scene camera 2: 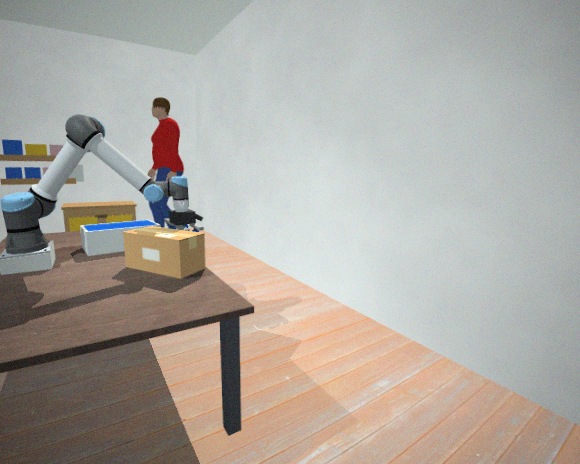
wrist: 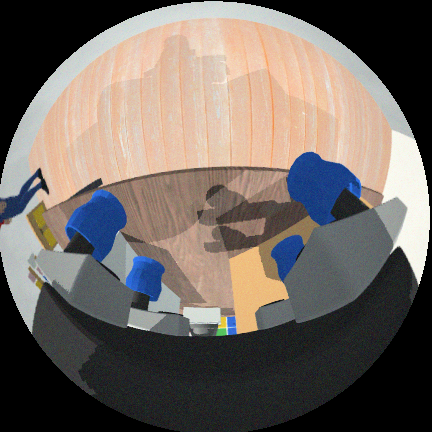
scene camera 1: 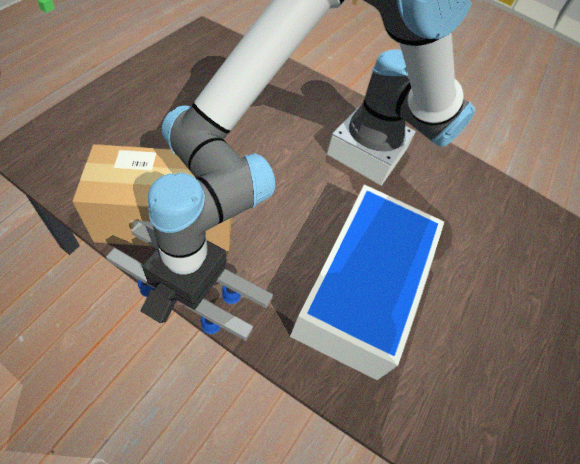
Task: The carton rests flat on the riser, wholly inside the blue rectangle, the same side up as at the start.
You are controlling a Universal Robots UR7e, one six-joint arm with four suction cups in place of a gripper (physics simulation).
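Pixels of known places: hand, tool point: (wrist: 208,235); arm's base, link origin: (scene camera 2: 27,248) (wrist: 202,324) (scene camera 1: 376,132).
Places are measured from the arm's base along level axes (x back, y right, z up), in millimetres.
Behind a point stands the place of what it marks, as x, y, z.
Note:
The brown taped carton (scene camera 1: 110,192) {-570, 388, 77} (scene camera 2: 172,262) {-472, 472, -18} (wrist: 250,290) {-498, 191, 5} rests flat on the table, a white label on its top and another on one side. The white riser (scene camera 1: 345,347) {-588, -157, 7} (scene camera 2: 105,242) {-313, -44, -22} stands apart from it. The blue rectangle (scene camera 1: 375,270) {-426, -145, 41} (scene camera 2: 120,225) {-405, -139, 41} covers most of the riser's top; nothing stands on it. My four-cup gripper (scene camera 1: 182,292) {-643, 148, 15} (scene camera 2: 184,228) {-643, 148, 15} (wrist: 207,227) {-643, 148, 15} is open, with nothing on its blue cups. It hangs beside the carton at about the height of its top, near the table edge. In scene camera 1 my wrist hides part of the carton.
The dark wooden table (scene camera 1: 490,310) {-301, -445, -79} (scene camera 2: 60,325) {-80, 685, -79} carries my arm's white base (scene camera 1: 357,160) {-87, 10, -40} (scene camera 2: 27,260) {3, 90, -31}, behind the riser. The table's long edge runs close under my gripper. A person in red (scene camera 2: 166,145) stands beyond the table, near a wooden cabinet (scene camera 2: 99,205).

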